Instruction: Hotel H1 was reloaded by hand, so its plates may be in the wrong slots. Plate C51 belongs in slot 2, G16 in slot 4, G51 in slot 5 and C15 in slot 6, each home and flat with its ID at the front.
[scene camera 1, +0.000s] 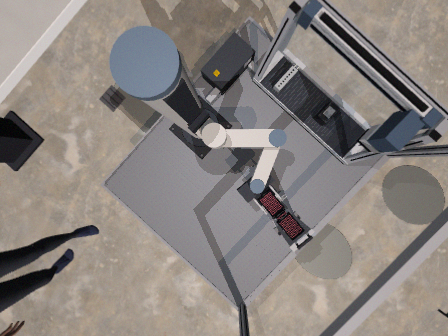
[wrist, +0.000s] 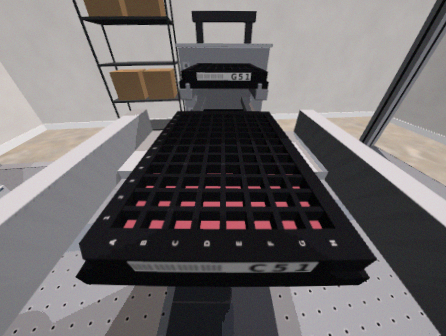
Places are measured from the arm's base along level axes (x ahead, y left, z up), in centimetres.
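Pixels of known places: gripper, fingertip midpoint: (scene camera 1: 274, 207) (wrist: 223, 124).
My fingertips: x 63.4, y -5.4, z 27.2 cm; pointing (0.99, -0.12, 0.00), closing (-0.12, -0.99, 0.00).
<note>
For each thing: its middle in the pictures, then the offset to it from my fingertips. "pt": a spot on its surface instead. Level surfaces: height alone.
- Plate C51 at the middle of its body: (wrist: 223, 155) (scene camera 1: 271, 203) dx -2.3, dy +0.3, dz -1.0 cm
- Plate G51 at the middle of its body: (wrist: 223, 72) (scene camera 1: 290, 226) dx +12.6, dy -1.6, dz +1.8 cm
- hotel H1 at the middle of its body: (wrist: 227, 136) (scene camera 1: 287, 225) dx +15.5, dy -2.7, dz -8.6 cm
- grey perforated deck at its surface level: dz -25.9 cm
- dark box at a spot on its surface: (scene camera 1: 227, 62) pt dx -74.8, dy +44.4, dz -14.4 cm
My gripper (scene camera 1: 271, 202) (wrist: 223, 124) is shut on plate C51, one finger along each long side. Plate C51 (scene camera 1: 270, 205) (wrist: 222, 245) is black with pink-red in its wells. It is held level, in front of the hotel, its C51 label facing the wrist camera. Plate G51 (scene camera 1: 290, 226) (wrist: 225, 76) rests flat on the upper supports of hotel H1 (scene camera 1: 302, 239) (wrist: 225, 53), its label facing the wrist camera. The lower slots, and plates G16 and C15, are hidden behind the held plate in the wrist view.
The hotel stands near the edge of the grey perforated deck (scene camera 1: 165, 170). A framed machine with a dark bed (scene camera 1: 305, 97) stands at the upper right. A dark box (scene camera 1: 227, 62) with a yellow mark stands near the arm's column (scene camera 1: 145, 62).
</note>
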